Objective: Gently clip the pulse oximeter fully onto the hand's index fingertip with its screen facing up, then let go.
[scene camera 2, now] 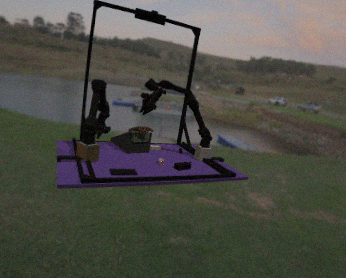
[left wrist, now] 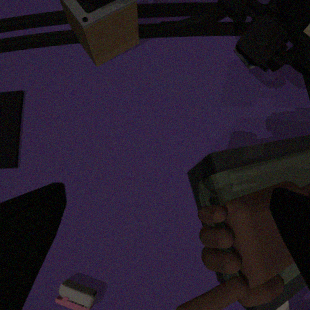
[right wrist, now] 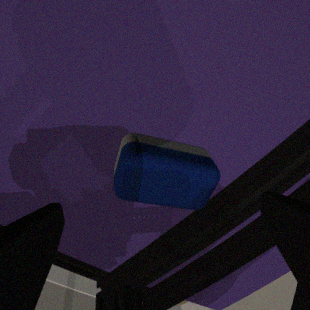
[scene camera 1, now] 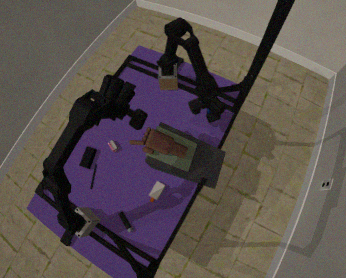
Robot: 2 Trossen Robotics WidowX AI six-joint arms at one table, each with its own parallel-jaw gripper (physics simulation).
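Places are measured from the left arm's base along level axes (x ahead, y left, z up), in millimetres.
Where they show: left gripper, between the fingertips: [scene camera 2: 141, 113] [left wrist: 170, 195] [scene camera 1: 135, 109]; right gripper, between the fingertips: [right wrist: 163, 207]; left arm's base, origin of its link: [scene camera 2: 204, 146] [scene camera 1: 78, 222]; right arm's base, origin of its link: [scene camera 2: 88, 142] [scene camera 1: 167, 70].
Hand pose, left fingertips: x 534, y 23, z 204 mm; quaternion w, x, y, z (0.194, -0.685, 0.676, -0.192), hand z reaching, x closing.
Each offset is from my left fingertips to the top centre of the thing.
The blue and pale grey pulse oximeter {dx +302, dy -181, dz -277 mm} [scene camera 1: 208, 112] [right wrist: 167, 175] lies on the purple mat beside a black frame rail. My right gripper [scene camera 1: 205, 111] [scene camera 2: 104, 130] [right wrist: 163, 207] is open above it; in the right wrist view the oximeter shows ahead of and between the spread fingers, not gripped. A brown hand [scene camera 1: 162, 142] [scene camera 2: 141, 129] [left wrist: 257, 230] rests on a green pad on a dark wedge. Its index finger [scene camera 1: 136, 143] [left wrist: 210, 298] sticks out bare, the other fingers curled. My left gripper [scene camera 1: 120, 112] [scene camera 2: 145, 109] [left wrist: 170, 195] is open and empty, high above the mat near the hand.
A pink and white block {dx -154, dy +117, dz -278 mm} [scene camera 1: 113, 146] [scene camera 2: 161, 161] [left wrist: 77, 294], a black box {dx -285, dy +189, dz -274 mm} [scene camera 1: 88, 157] [scene camera 2: 182, 165], a thin black stick {dx -339, dy +105, dz -300 mm} [scene camera 1: 93, 176], a white block {dx -205, dy -210, dz -281 mm} [scene camera 1: 157, 190] with an orange end and a dark cylinder {dx -407, dy -177, dz -282 mm} [scene camera 1: 125, 221] lie on the mat. Black rails edge the mat.
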